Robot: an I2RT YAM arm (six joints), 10 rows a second.
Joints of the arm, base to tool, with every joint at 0 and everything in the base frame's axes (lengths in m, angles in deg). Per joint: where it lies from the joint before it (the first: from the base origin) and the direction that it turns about. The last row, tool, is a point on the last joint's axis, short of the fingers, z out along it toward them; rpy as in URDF.
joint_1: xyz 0 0 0.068 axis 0 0 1
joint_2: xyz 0.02 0.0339 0.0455 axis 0 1 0
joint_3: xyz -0.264 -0.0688 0 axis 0 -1 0
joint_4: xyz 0.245 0.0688 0.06 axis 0 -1 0
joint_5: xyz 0.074 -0.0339 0.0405 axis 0 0 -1
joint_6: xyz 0.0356 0 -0.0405 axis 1 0 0
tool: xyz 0 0 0 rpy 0 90 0
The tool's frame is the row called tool.
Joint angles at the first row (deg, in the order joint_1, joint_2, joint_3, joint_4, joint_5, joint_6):
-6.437 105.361 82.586 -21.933 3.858 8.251
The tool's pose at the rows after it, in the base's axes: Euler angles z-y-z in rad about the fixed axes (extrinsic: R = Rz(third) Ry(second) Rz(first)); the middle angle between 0 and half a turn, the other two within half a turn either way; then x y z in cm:
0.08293 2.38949 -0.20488 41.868 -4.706 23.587
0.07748 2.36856 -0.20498 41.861 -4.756 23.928
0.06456 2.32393 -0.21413 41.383 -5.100 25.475
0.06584 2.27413 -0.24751 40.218 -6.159 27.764
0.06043 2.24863 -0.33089 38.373 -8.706 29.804
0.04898 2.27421 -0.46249 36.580 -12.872 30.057
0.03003 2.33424 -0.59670 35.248 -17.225 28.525
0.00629 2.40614 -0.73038 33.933 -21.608 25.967
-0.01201 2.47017 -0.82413 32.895 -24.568 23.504
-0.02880 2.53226 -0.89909 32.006 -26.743 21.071
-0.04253 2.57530 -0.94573 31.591 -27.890 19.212
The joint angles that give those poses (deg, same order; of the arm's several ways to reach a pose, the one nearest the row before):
-6.087 107.481 82.454 -22.020 3.857 8.885
-6.152 107.045 82.303 -21.103 3.902 8.448
-6.678 104.925 82.326 -20.688 4.076 7.529
-8.316 101.448 82.324 -21.323 4.470 7.574
-12.316 97.909 82.324 -23.441 5.170 7.640
-18.853 97.055 82.433 -25.933 5.824 7.769
-25.475 99.109 82.433 -27.398 6.284 7.770
-31.901 102.914 82.434 -27.814 6.655 7.770
-36.162 106.542 82.434 -27.944 6.852 8.011
-39.288 110.061 82.435 -28.076 6.961 8.425
-40.840 112.749 82.434 -27.945 7.114 8.885

